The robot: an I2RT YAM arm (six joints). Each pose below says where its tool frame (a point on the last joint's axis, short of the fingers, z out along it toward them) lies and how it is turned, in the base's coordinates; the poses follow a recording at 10 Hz.
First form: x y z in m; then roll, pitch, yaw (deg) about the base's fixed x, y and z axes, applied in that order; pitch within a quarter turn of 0, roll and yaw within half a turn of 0.
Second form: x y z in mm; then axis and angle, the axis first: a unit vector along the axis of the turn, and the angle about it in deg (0 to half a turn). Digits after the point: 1 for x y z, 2 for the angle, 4 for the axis.
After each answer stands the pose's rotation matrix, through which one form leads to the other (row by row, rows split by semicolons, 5 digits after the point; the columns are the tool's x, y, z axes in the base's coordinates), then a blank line. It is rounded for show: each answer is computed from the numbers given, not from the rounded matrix.
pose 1, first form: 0.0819 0.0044 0.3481 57.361 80.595 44.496
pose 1, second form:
81.9 4.4 348.1 0.1833 0.9818 -0.0502 85.08
0.11656 0.21458 0.96973; 0.11453 0.96696 -0.22774; -0.98656 0.13761 0.08814

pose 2, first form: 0.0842 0.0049 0.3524 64.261 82.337 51.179
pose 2, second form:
84.2 4.9 352.4 0.1750 0.9828 -0.0588 86.87
0.08359 0.22130 0.97162; 0.10389 0.96778 -0.22937; -0.99107 0.12012 0.05791

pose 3, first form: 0.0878 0.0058 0.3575 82.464 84.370 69.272
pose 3, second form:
87.8 5.8 357.5 0.1630 0.9843 -0.0674 89.52
0.03472 0.22652 0.97339; 0.09175 0.96914 -0.22881; -0.99518 0.09726 0.01287

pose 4, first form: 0.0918 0.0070 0.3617 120.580 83.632 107.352
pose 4, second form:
91.8 7.0 361.7 0.1610 0.9850 -0.0624 93.47
-0.03308 0.23041 0.97253; 0.10587 0.96840 -0.22583; -0.99383 0.09549 -0.05643

